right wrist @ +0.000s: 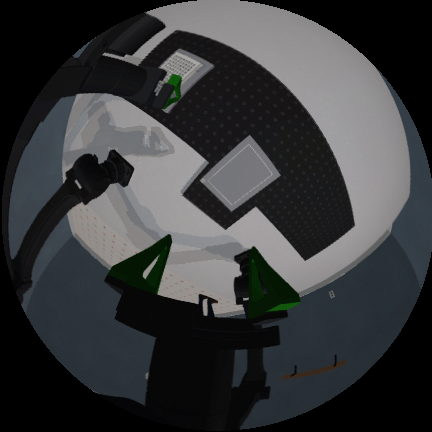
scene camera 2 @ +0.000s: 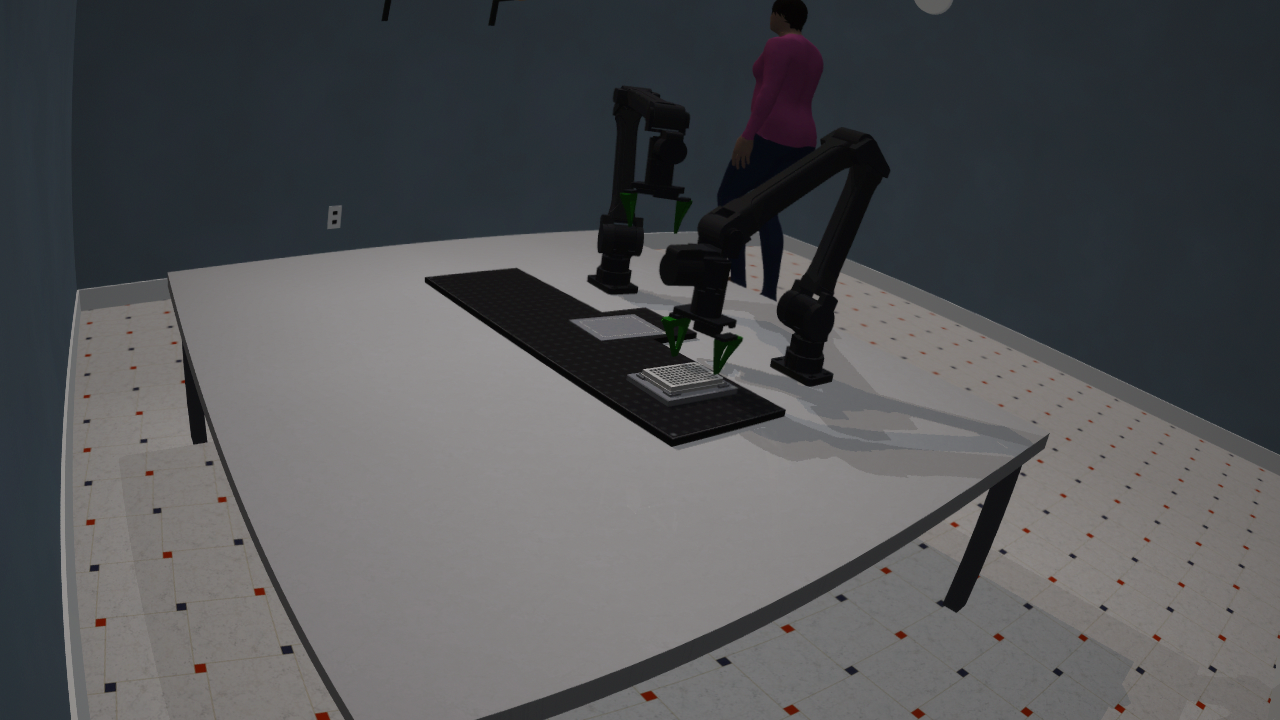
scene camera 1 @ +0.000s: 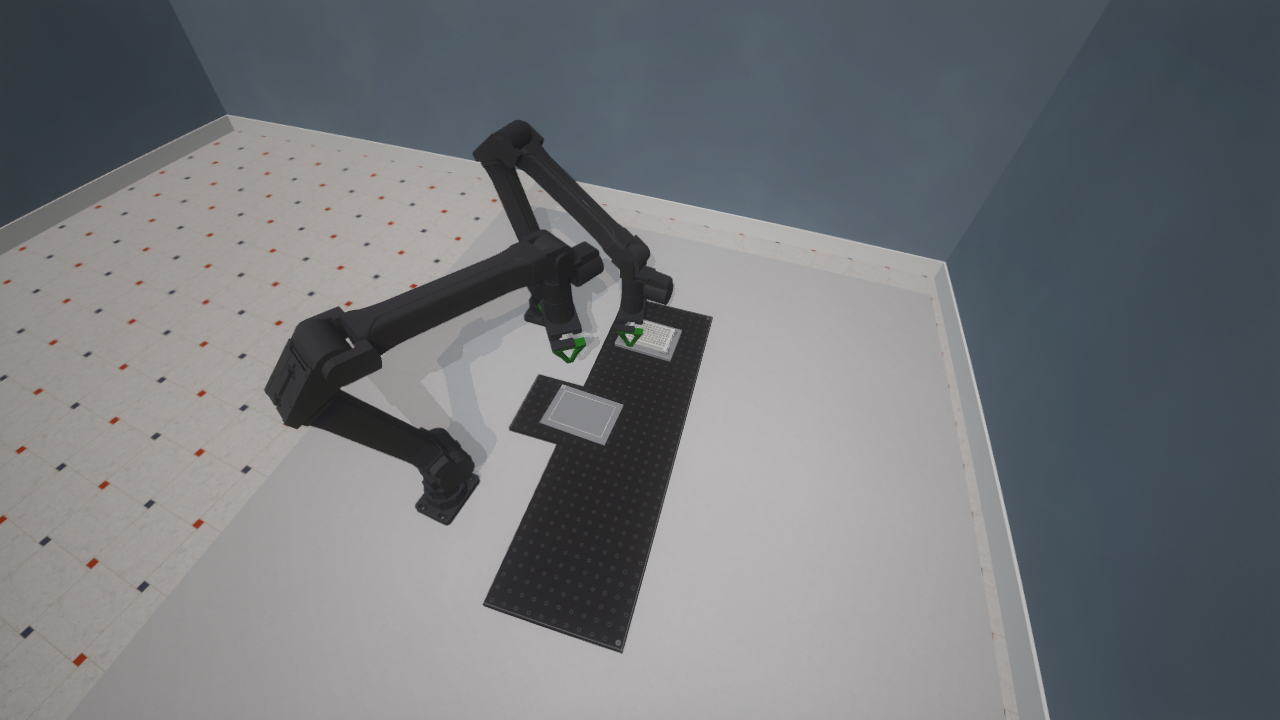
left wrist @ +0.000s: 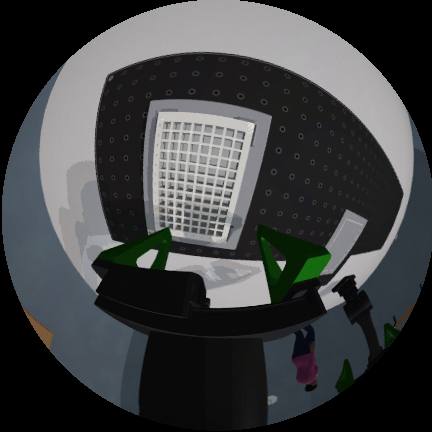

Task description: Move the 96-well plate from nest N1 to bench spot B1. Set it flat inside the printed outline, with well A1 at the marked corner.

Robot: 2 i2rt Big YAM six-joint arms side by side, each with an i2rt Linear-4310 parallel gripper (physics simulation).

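Places are measured from the left arm's base along level axes (x ahead, y right, z down), in metres.
Pixels of known places: left gripper, fingertip midpoint: (right wrist: 162, 92) (scene camera 2: 695, 365) (scene camera 1: 631, 333) (left wrist: 212, 230); right gripper, fingertip midpoint: (right wrist: 210, 244) (scene camera 2: 652, 230) (scene camera 1: 564, 345); left arm's base, link origin: (right wrist: 119, 167) (scene camera 2: 801, 373); right arm's base, link origin: (scene camera 2: 611, 287) (scene camera 1: 449, 494) (left wrist: 343, 281).
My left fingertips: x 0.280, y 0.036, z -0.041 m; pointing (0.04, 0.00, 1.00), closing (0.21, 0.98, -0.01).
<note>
For each thing: its top centre in the pictures, then the offset to it from my left fingertips. "pt": a spot on its surface instead. Level surfaces: height alone.
- white 96-well plate, top centre: (left wrist: 194, 183) (scene camera 2: 684, 373) (scene camera 1: 649, 333) (right wrist: 169, 73) dz +0.002, dx +0.046, dy -0.023 m
- grey nest N1, top centre: (left wrist: 195, 182) (scene camera 2: 683, 378) (scene camera 1: 649, 334) (right wrist: 170, 75) dz +0.010, dx +0.046, dy -0.024 m
- Bench spot B1, surface spot: (scene camera 2: 617, 326) (scene camera 1: 583, 413) (right wrist: 240, 176) (left wrist: 339, 248) pt dz +0.026, dx -0.033, dy +0.280 m
- black perforated board, surface height: dz +0.028 m
- white table, surface height: dz +0.041 m
A white 96-well plate (scene camera 1: 660, 335) (scene camera 2: 684, 375) (left wrist: 200, 175) (right wrist: 184, 65) sits flat in the grey nest N1 (scene camera 1: 657, 356) (scene camera 2: 726, 390) (left wrist: 255, 165) (right wrist: 207, 70). Bench spot B1 (scene camera 1: 581, 414) (scene camera 2: 617, 326) (left wrist: 345, 240) (right wrist: 241, 173) is a grey pad with a thin printed outline and bears no plate. My left gripper (scene camera 2: 697, 362) (left wrist: 212, 230) is open, its fingers a little above the plate, near the plate's end on the arm-base side. My right gripper (scene camera 2: 656, 223) (right wrist: 210, 244) is open and empty, high above the table near the bench spot. Well A1's mark is too small to tell.
A black perforated board (scene camera 1: 590, 519) (scene camera 2: 537, 322) (left wrist: 325, 165) (right wrist: 300, 185) carries both the nest and the pad on the white table (scene camera 1: 787, 501) (scene camera 2: 402, 465). The two arms stand close together in scene camera 1. A person in pink (scene camera 2: 787, 89) stands behind the arms.
</note>
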